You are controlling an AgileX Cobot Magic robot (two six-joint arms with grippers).
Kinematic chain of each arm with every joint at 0, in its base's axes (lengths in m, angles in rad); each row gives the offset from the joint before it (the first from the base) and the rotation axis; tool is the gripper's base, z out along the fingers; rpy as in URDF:
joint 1: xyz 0 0 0.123 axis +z
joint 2: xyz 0 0 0 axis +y
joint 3: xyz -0.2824 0 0.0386 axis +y
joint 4: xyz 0.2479 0 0.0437 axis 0.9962 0 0.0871
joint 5: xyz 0 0 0 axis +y
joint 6: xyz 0.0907 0 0.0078 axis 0.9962 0 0.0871
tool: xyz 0 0 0 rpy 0 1.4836 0
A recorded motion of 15 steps. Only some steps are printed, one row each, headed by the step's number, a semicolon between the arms.
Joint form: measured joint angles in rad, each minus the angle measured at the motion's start. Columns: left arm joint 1, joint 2, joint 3, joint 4, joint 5, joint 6; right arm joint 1, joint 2, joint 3, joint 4, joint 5, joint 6.
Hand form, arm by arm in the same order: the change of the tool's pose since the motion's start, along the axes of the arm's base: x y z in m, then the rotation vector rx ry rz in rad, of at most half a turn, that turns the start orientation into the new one. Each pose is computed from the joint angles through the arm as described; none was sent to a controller.
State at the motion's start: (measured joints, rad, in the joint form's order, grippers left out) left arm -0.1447 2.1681 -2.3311 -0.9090 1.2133 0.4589; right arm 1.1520 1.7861 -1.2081 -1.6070 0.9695 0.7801
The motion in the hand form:
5: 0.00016 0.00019 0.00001 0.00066 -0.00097 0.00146; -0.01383 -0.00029 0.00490 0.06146 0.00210 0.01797
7: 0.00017 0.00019 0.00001 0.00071 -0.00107 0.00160; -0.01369 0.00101 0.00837 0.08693 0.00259 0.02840
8: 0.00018 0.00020 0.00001 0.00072 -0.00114 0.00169; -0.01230 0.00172 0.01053 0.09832 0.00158 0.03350
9: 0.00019 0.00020 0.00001 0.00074 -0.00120 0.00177; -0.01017 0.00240 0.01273 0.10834 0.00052 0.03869
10: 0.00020 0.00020 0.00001 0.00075 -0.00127 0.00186; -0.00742 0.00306 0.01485 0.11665 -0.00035 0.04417
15: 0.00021 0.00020 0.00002 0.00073 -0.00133 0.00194; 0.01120 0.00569 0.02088 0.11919 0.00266 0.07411
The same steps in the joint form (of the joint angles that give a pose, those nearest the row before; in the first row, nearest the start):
5: 0.0003 0.0000 -0.0002 0.0011 -0.0012 0.0000; 0.0345 -0.0325 0.0273 -0.0038 0.0043 0.0611
7: 0.0002 0.0000 -0.0001 0.0012 -0.0014 0.0000; 0.0334 -0.0367 0.0198 -0.0088 -0.0099 0.0761
8: 0.0003 0.0000 -0.0001 0.0012 -0.0015 0.0000; 0.0293 -0.0373 0.0125 -0.0125 -0.0195 0.0805
9: 0.0003 0.0000 -0.0001 0.0013 -0.0016 0.0000; 0.0230 -0.0369 0.0038 -0.0165 -0.0308 0.0829
10: 0.0002 0.0000 -0.0001 0.0013 -0.0017 0.0000; 0.0150 -0.0356 -0.0060 -0.0205 -0.0439 0.0832
15: 0.0002 0.0000 -0.0002 0.0013 -0.0018 0.0000; -0.0384 -0.0164 -0.0584 -0.0318 -0.1224 0.0490

